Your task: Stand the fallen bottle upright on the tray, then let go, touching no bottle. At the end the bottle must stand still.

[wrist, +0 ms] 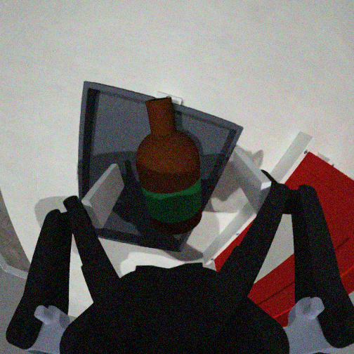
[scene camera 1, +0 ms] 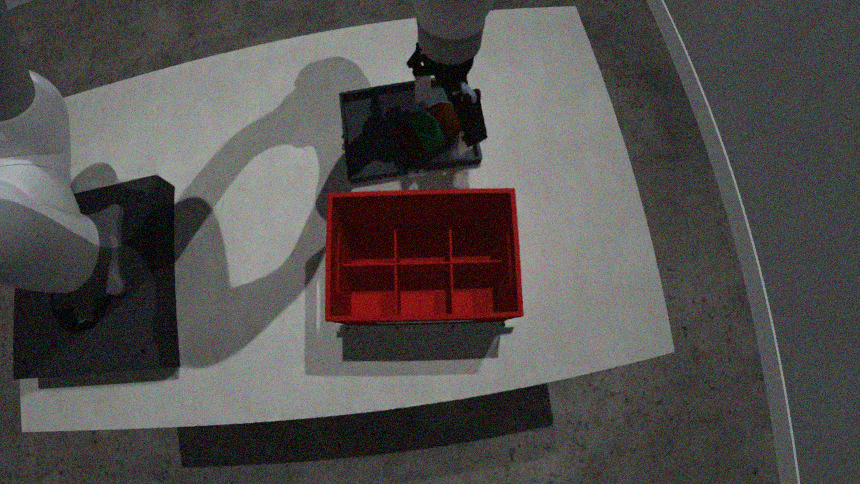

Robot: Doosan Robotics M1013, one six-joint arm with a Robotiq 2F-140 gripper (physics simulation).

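Places are measured from the arm's base along level axes (x right, y ahead, z up), in millimetres.
Where they show: gripper, between the fingertips: (scene camera 1: pixel 443 123); arm's base, origin of its link: (scene camera 1: pixel 88 258).
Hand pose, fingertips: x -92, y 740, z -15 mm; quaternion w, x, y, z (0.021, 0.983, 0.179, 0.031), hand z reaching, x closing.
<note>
Each offset is from my fingertips to the centre of the thing. "spot": to the spot under its first point. Level surfaces: height alone.
The fallen bottle {dx -7, dy -6, dz -13 mm} (scene camera 1: pixel 426 130) (wrist: pixel 169 160), brown with a green band, lies on its side on the dark grey tray {spot: dx -86, dy -150, dz -49 mm} (scene camera 1: pixel 359 114) (wrist: pixel 115 117). In the wrist view its neck points up the picture, to the tray's far rim, and its base is nearest the gripper. In the scene view the arm's fingers partly hide its neck end. My gripper (scene camera 1: pixel 448 109) (wrist: pixel 175 168) is open and empty above the tray. In the wrist view one pale finger pad is left of the bottle and the other right of it, with gaps on both sides.
A red crate {dx +251, dy -95, dz +33 mm} (scene camera 1: pixel 424 192) (wrist: pixel 320 200) with dividers stands close beside the tray, on the right in the wrist view. The pale table {dz -55 mm} (scene camera 1: pixel 577 210) bears both. The arm's dark base block (scene camera 1: pixel 36 349) is at the left in the scene view.
</note>
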